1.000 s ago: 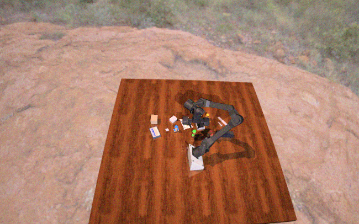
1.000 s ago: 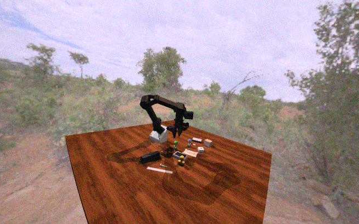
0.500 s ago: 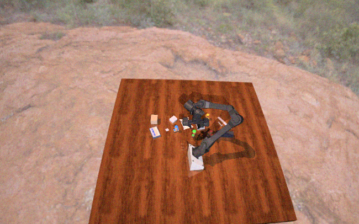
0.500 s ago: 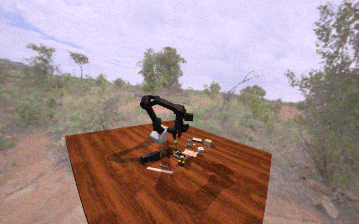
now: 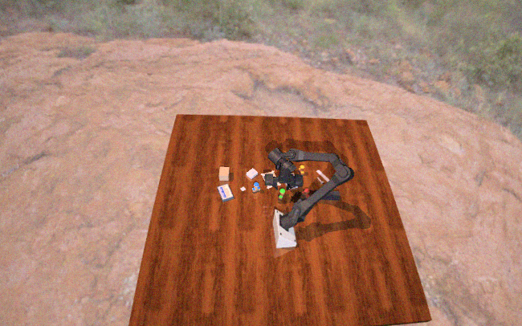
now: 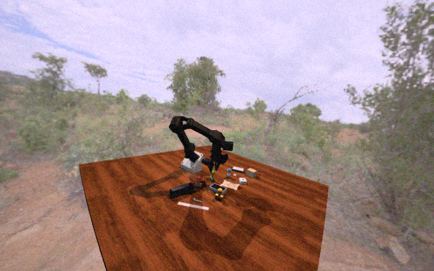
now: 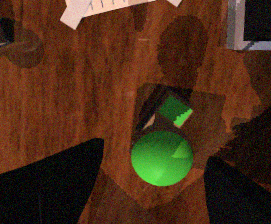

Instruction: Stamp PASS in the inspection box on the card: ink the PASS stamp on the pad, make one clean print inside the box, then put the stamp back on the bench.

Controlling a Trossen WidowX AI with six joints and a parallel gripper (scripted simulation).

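My gripper tip is now 100 mm short of the ink pad, 60 mm above it and 50 mm to the left of it. Also, from my gripper tip: red-knobbed stamp: 130 mm to the right, 40 mm below, 10 mm ahead; blue-knobbed stamp: 130 mm to the left, 40 mm below, 30 mm ahead; card: 110 mm ahead, 70 mm below, 50 mm to the left.
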